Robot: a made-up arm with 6 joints. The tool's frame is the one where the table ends. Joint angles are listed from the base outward.
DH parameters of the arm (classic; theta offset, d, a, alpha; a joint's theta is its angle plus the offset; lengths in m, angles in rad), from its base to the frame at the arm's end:
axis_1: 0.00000 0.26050 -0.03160 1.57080
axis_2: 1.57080 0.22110 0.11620 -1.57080
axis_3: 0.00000 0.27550 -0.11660 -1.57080
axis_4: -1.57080 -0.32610 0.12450 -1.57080
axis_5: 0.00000 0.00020 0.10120 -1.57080
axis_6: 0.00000 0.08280 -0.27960 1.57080
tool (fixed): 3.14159 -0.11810 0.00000 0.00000
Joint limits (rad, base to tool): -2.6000..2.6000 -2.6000..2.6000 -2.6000..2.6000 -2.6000..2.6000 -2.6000..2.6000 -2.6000..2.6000
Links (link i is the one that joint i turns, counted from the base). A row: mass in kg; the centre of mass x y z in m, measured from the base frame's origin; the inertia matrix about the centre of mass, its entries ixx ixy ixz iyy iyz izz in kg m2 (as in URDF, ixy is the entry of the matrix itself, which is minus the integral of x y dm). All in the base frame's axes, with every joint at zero. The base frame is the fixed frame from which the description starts. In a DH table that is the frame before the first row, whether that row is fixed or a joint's. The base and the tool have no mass.
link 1: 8.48; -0.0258 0.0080 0.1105; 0.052 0 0.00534 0.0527 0 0.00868
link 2: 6.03; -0.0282 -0.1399 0.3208; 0.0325 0 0 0.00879 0.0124 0.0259
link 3: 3.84; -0.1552 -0.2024 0.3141; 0.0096 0 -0.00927 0.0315 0 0.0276
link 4: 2.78; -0.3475 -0.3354 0.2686; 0.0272 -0.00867 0 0.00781 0 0.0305
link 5: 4.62; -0.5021 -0.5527 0.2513; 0.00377 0 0.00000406 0.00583 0 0.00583
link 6: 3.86; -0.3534 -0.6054 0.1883; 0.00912 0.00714 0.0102 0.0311 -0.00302 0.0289
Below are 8 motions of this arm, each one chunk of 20 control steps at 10 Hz.
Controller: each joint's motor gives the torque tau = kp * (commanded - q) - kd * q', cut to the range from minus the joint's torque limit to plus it. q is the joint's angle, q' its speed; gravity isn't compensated. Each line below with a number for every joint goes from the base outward.
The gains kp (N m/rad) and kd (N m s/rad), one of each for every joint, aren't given. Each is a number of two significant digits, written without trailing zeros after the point. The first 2 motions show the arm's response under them.
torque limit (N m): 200 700 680 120 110 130
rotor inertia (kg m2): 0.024 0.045 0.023 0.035 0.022 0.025
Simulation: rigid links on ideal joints. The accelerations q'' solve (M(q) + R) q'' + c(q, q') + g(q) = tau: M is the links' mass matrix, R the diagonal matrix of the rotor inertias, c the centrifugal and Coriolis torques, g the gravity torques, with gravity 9.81 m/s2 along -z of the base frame. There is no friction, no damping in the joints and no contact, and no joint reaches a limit. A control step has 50 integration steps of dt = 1/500 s. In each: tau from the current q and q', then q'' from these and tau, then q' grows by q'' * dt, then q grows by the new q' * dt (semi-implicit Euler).
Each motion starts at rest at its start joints. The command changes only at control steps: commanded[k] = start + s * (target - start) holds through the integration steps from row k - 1 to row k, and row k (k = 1, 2, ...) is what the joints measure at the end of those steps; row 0 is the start. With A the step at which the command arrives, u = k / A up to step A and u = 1 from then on. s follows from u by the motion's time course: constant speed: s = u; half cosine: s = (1 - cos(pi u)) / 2; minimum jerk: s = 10 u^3 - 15 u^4 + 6 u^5; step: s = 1 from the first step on.
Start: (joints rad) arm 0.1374 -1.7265 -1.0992 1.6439 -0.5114 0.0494
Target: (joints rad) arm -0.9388 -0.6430 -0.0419 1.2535 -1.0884 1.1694
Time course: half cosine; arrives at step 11
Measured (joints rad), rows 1 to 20:
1: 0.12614 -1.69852 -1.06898 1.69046 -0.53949 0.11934
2: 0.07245 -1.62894 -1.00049 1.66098 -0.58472 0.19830
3: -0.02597 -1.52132 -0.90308 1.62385 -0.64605 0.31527
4: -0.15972 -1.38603 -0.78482 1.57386 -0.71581 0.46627
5: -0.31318 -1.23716 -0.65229 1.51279 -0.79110 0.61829
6: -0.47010 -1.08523 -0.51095 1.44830 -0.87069 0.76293
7: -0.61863 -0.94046 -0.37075 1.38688 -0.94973 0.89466
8: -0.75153 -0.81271 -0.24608 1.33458 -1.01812 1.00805
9: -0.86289 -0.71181 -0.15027 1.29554 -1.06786 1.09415
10: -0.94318 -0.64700 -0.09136 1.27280 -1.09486 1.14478
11: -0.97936 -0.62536 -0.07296 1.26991 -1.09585 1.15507
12: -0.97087 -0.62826 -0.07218 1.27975 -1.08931 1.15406
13: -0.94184 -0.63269 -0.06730 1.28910 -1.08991 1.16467
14: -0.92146 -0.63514 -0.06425 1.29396 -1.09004 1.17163
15: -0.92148 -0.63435 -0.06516 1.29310 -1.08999 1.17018
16: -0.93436 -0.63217 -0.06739 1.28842 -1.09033 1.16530
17: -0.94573 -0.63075 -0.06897 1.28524 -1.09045 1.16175
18: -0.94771 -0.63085 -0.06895 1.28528 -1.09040 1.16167
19: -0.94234 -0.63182 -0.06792 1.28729 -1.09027 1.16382
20: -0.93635 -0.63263 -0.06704 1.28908 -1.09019 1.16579
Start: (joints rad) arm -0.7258 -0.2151 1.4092 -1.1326 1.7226 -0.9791
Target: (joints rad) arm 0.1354 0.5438 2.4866 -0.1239 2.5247 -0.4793
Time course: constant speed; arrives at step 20
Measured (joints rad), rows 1 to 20:
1: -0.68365 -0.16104 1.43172 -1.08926 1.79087 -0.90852
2: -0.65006 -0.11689 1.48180 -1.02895 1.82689 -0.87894
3: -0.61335 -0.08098 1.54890 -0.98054 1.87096 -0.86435
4: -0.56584 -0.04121 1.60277 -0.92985 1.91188 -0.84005
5: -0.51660 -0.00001 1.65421 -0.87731 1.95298 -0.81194
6: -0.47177 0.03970 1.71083 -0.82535 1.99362 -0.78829
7: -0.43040 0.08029 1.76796 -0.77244 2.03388 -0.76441
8: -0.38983 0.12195 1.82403 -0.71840 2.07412 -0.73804
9: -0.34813 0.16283 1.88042 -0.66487 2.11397 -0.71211
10: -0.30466 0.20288 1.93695 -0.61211 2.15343 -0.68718
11: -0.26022 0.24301 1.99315 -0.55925 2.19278 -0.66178
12: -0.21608 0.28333 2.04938 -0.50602 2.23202 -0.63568
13: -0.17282 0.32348 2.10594 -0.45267 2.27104 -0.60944
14: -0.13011 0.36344 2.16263 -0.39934 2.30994 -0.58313
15: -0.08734 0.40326 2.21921 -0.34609 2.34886 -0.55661
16: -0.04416 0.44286 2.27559 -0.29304 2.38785 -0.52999
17: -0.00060 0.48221 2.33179 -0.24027 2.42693 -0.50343
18: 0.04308 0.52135 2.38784 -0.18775 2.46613 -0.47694
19: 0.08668 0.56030 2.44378 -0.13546 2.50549 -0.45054
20: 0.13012 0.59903 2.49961 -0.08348 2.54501 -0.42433
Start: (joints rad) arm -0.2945 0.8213 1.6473 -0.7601 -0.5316 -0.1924
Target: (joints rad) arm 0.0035 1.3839 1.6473 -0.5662 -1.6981 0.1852
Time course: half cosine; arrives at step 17
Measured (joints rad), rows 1 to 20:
1: -0.29493 0.87136 1.63199 -0.72873 -0.55443 -0.18177
2: -0.29122 0.90852 1.62250 -0.69621 -0.60382 -0.17948
3: -0.27838 0.91049 1.63089 -0.70963 -0.63725 -0.15853
4: -0.26222 0.93917 1.63350 -0.70301 -0.70315 -0.13357
5: -0.24315 0.99192 1.62977 -0.67495 -0.79436 -0.10630
6: -0.21857 1.03675 1.63038 -0.65841 -0.88699 -0.07376
7: -0.19077 1.08017 1.63251 -0.64661 -0.98526 -0.04000
8: -0.16213 1.13347 1.63294 -0.62672 -1.09355 -0.00313
9: -0.13287 1.18738 1.63364 -0.60664 -1.20250 0.03566
10: -0.10396 1.23605 1.63505 -0.59128 -1.30635 0.07148
11: -0.07672 1.28253 1.63633 -0.57664 -1.40453 0.10497
12: -0.05178 1.32572 1.63751 -0.56253 -1.49365 0.13648
13: -0.02987 1.36193 1.63863 -0.55159 -1.56945 0.16290
14: -0.01196 1.39041 1.63961 -0.54371 -1.62974 0.18335
15: 0.00122 1.41110 1.64047 -0.53812 -1.67294 0.19841
16: 0.00921 1.42286 1.64120 -0.53542 -1.69739 0.20733
17: 0.01178 1.42504 1.64178 -0.53601 -1.70220 0.20942
18: 0.00912 1.42248 1.64265 -0.53771 -1.69944 0.20792
19: 0.00386 1.42185 1.64397 -0.53694 -1.69932 0.20879
20: -0.00009 1.42264 1.64492 -0.53513 -1.69945 0.21126

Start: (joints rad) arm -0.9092 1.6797 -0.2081 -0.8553 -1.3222 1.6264
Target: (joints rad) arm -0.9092 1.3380 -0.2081 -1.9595 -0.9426 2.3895
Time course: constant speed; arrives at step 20
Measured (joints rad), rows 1 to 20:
1: -0.90466 1.65505 -0.20819 -0.87946 -1.29176 1.68933
2: -0.91470 1.63719 -0.20615 -0.93352 -1.27588 1.72738
3: -0.91576 1.62057 -0.20627 -0.98669 -1.25572 1.76046
4: -0.91192 1.60466 -0.20810 -1.04240 -1.23688 1.79883
5: -0.90830 1.58848 -0.20922 -1.09730 -1.21748 1.83534
6: -0.90806 1.57125 -0.20942 -1.15019 -1.19910 1.87167
7: -0.91019 1.55361 -0.20908 -1.20223 -1.18103 1.90744
8: -0.91189 1.53628 -0.20895 -1.25487 -1.16277 1.94304
9: -0.91185 1.51941 -0.20933 -1.30842 -1.14422 1.97900
10: -0.91084 1.50267 -0.20988 -1.36225 -1.12564 2.01512
11: -0.91022 1.48574 -0.21026 -1.41573 -1.10730 2.05102
12: -0.91043 1.46859 -0.21038 -1.46883 -1.08920 2.08658
13: -0.91097 1.45142 -0.21044 -1.52192 -1.07116 2.12198
14: -0.91122 1.43437 -0.21059 -1.57525 -1.05307 2.15747
15: -0.91108 1.41740 -0.21085 -1.62877 -1.03496 2.19308
16: -0.91085 1.40042 -0.21110 -1.68233 -1.01692 2.22868
17: -0.91079 1.38340 -0.21128 -1.73586 -0.99896 2.26419
18: -0.91089 1.36636 -0.21142 -1.78942 -0.98105 2.29966
19: -0.91097 1.34935 -0.21157 -1.84310 -0.96313 2.33517
20: -0.91095 1.33238 -0.21175 -1.89692 -0.94521 2.37077

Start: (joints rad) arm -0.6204 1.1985 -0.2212 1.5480 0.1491 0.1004
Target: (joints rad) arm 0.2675 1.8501 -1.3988 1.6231 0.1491 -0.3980
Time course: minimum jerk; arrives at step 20
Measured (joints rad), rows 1 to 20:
1: -0.62594 1.21594 -0.23567 1.49771 0.15373 0.05297
2: -0.61685 1.21859 -0.24318 1.50722 0.15371 0.05477
3: -0.60569 1.22991 -0.26352 1.50760 0.15357 0.04320
4: -0.58405 1.24985 -0.30064 1.50643 0.15431 0.02521
5: -0.54430 1.27879 -0.35436 1.50881 0.15508 0.00128
6: -0.48603 1.31716 -0.42547 1.51159 0.15669 -0.02787
7: -0.41294 1.36348 -0.51123 1.51655 0.15819 -0.06187
8: -0.33142 1.41592 -0.60833 1.52329 0.15907 -0.10037
9: -0.24644 1.47250 -0.71299 1.53166 0.15912 -0.14245
10: -0.16071 1.53128 -0.82150 1.54093 0.15867 -0.18661
11: -0.07609 1.59014 -0.93007 1.55004 0.15825 -0.23090
12: 0.00479 1.64652 -1.03462 1.55808 0.15799 -0.27340
13: 0.07844 1.69788 -1.13088 1.56467 0.15760 -0.31248
14: 0.14171 1.74219 -1.21501 1.56982 0.15673 -0.34683
15: 0.19278 1.77817 -1.28411 1.57360 0.15531 -0.37540
16: 0.23094 1.80516 -1.33655 1.57604 0.15354 -0.39751
17: 0.25625 1.82315 -1.37199 1.57730 0.15159 -0.41308
18: 0.26952 1.83290 -1.39163 1.57776 0.14960 -0.42269
19: 0.27286 1.83619 -1.39862 1.57792 0.14772 -0.42762
20: 0.27007 1.83594 -1.39836 1.57834 0.14617 -0.42977

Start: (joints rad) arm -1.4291 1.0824 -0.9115 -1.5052 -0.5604 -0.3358
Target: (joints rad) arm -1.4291 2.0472 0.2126 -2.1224 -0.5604 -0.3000
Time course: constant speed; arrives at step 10
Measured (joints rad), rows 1 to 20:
1: -1.41641 1.18456 -0.78988 -1.51225 -0.54241 -0.31658
2: -1.41501 1.29246 -0.65835 -1.62161 -0.52319 -0.30083
3: -1.42287 1.37727 -0.55665 -1.66585 -0.53671 -0.29367
4: -1.42050 1.47368 -0.44671 -1.72814 -0.53400 -0.28921
5: -1.41758 1.57083 -0.33487 -1.79816 -0.53115 -0.28532
6: -1.41948 1.66468 -0.22353 -1.86030 -0.53005 -0.27707
7: -1.42320 1.75985 -0.11059 -1.92723 -0.52708 -0.26983
8: -1.42784 1.85427 0.00328 -1.99254 -0.52557 -0.26171
9: -1.43172 1.94921 0.11879 -2.05802 -0.52468 -0.25358
10: -1.43439 2.04505 0.23608 -2.12436 -0.52390 -0.24663
11: -1.46382 2.03918 0.24148 -2.12201 -0.54950 -0.25767
12: -1.45890 2.04061 0.23693 -2.11863 -0.54896 -0.26376
13: -1.43511 2.04238 0.23103 -2.10988 -0.55076 -0.25535
14: -1.41548 2.04336 0.22590 -2.10350 -0.55362 -0.25500
15: -1.41142 2.04329 0.22582 -2.10345 -0.55319 -0.25454
16: -1.42066 2.04252 0.22894 -2.10746 -0.55163 -0.25569
17: -1.43256 2.04179 0.23206 -2.11155 -0.55027 -0.25719
18: -1.43818 2.04159 0.23309 -2.11295 -0.54995 -0.25777
19: -1.43581 2.04188 0.23203 -2.11157 -0.55053 -0.25738
20: -1.42969 2.04230 0.23029 -2.10927 -0.55134 -0.25659

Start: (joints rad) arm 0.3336 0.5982 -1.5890 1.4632 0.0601 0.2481
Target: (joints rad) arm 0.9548 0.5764 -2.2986 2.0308 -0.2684 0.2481
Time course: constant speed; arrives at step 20
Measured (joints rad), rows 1 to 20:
1: 0.35712 0.61613 -1.62371 1.47133 0.04452 0.21677
2: 0.39513 0.61294 -1.65812 1.50423 0.03012 0.21983
3: 0.42660 0.61186 -1.69183 1.53234 0.01187 0.21935
4: 0.45630 0.61029 -1.72739 1.56023 -0.00343 0.21977
5: 0.48693 0.60902 -1.76183 1.58865 -0.02036 0.21976
6: 0.51843 0.60785 -1.79627 1.61729 -0.03682 0.21983
7: 0.54953 0.60656 -1.83092 1.64558 -0.05328 0.21982
8: 0.58042 0.60529 -1.86555 1.67378 -0.06981 0.21972
9: 0.61146 0.60406 -1.90015 1.70200 -0.08635 0.21959
10: 0.64254 0.60283 -1.93474 1.73015 -0.10289 0.21937
11: 0.67359 0.60162 -1.96936 1.75822 -0.11944 0.21911
12: 0.70464 0.60042 -2.00398 1.78623 -0.13600 0.21880
13: 0.73570 0.59924 -2.03861 1.81419 -0.15257 0.21843
14: 0.76677 0.59807 -2.07325 1.84209 -0.16914 0.21801
15: 0.79784 0.59693 -2.10790 1.86993 -0.18571 0.21755
16: 0.82892 0.59580 -2.14257 1.89773 -0.20228 0.21705
17: 0.86000 0.59468 -2.17725 1.92547 -0.21884 0.21651
18: 0.89108 0.59359 -2.21195 1.95318 -0.23541 0.21593
19: 0.92217 0.59251 -2.24667 1.98084 -0.25196 0.21533
20: 0.95326 0.59146 -2.28142 2.00846 -0.26851 0.21470

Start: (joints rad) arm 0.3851 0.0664 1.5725 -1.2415 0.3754 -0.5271
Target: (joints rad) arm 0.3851 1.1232 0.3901 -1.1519 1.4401 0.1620
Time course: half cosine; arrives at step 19
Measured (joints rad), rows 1 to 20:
1: 0.39068 0.09973 1.53307 -1.24397 0.37379 -0.49661
2: 0.38975 0.13236 1.49118 -1.22428 0.38387 -0.49721
3: 0.38589 0.16377 1.46056 -1.22671 0.42932 -0.46520
4: 0.38403 0.21416 1.40721 -1.22195 0.48002 -0.42596
5: 0.38219 0.28178 1.33140 -1.20625 0.53595 -0.38997
6: 0.37973 0.35474 1.25058 -1.19485 0.60830 -0.34248
7: 0.37756 0.43250 1.16509 -1.18541 0.69097 -0.28853
8: 0.37565 0.51729 1.07107 -1.17333 0.77729 -0.23258
9: 0.37476 0.60420 0.97390 -1.16217 0.86747 -0.17408
10: 0.37591 0.68967 0.87791 -1.15341 0.95918 -0.11521
11: 0.37878 0.77313 0.78369 -1.14552 1.04857 -0.05790
12: 0.38303 0.85210 0.69405 -1.13908 1.13373 -0.00337
13: 0.38789 0.92436 0.61187 -1.13428 1.21233 0.04650
14: 0.39214 0.98850 0.53900 -1.13066 1.28207 0.09074
15: 0.39507 1.04288 0.47749 -1.12820 1.34105 0.12820
16: 0.39648 1.08624 0.42888 -1.12668 1.38759 0.15787
17: 0.39667 1.11755 0.39429 -1.12602 1.42042 0.17899
18: 0.39617 1.13597 0.37453 -1.12625 1.43875 0.19092
19: 0.39537 1.14088 0.37012 -1.12749 1.44228 0.19327
20: 0.39094 1.13952 0.37262 -1.12758 1.44120 0.19270

